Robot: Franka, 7 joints.
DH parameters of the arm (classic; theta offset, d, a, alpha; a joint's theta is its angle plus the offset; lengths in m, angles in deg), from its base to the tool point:
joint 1: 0 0.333 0 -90
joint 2: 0 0 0 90
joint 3: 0 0.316 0.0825 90
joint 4: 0 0 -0.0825 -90
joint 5: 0 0.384 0 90
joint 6: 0 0 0.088 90
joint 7: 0 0.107 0 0
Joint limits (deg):
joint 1: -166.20..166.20
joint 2: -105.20..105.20
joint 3: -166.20..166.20
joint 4: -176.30..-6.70
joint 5: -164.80..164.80
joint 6: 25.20..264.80
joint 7: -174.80..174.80
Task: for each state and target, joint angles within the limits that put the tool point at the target. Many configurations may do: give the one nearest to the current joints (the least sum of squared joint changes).
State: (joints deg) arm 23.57 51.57 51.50 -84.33 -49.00 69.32 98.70
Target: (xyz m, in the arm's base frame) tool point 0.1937 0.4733 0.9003
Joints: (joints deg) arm 28.70 10.81 61.37 -48.89 -55.24 84.29 98.70
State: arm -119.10 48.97 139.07 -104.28 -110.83 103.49 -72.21
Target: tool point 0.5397 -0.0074 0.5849
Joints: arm -109.20 24.91 123.77 -120.09 -109.73 109.17 -72.21
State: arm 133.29 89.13 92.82 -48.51 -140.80 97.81 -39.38
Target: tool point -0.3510 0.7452 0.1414
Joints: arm 101.32 99.67 88.07 -29.70 -143.94 104.63 -39.38
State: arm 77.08 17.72 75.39 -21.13 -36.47 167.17 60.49
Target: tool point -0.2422 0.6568 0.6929
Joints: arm 64.72 31.55 62.23 -74.94 -40.13 159.91 60.49
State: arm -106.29 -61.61 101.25 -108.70 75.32 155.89 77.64
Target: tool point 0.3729 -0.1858 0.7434
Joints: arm -109.90 -63.99 53.31 -121.04 78.88 169.27 77.64
